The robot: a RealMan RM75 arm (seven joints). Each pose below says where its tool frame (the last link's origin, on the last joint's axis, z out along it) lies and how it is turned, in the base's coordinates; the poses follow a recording.
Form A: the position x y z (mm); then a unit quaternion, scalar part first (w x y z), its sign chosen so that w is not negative.
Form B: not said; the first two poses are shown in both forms.
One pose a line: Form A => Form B
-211 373 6 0.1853 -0.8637 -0.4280 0.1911 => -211 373 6 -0.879 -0.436 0.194 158.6
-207 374 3 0.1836 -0.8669 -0.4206 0.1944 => -207 374 3 -0.882 -0.428 0.198 158.8
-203 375 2 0.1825 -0.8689 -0.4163 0.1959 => -203 375 2 -0.884 -0.423 0.199 159.0
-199 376 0 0.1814 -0.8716 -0.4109 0.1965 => -199 376 0 -0.886 -0.418 0.200 159.1
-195 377 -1 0.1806 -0.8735 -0.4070 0.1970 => -195 377 -1 -0.888 -0.414 0.200 159.2
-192 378 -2 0.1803 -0.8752 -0.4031 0.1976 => -192 378 -2 -0.890 -0.410 0.201 159.2
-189 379 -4 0.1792 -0.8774 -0.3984 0.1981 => -189 379 -4 -0.892 -0.405 0.201 159.4
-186 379 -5 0.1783 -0.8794 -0.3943 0.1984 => -186 379 -5 -0.894 -0.401 0.202 159.5
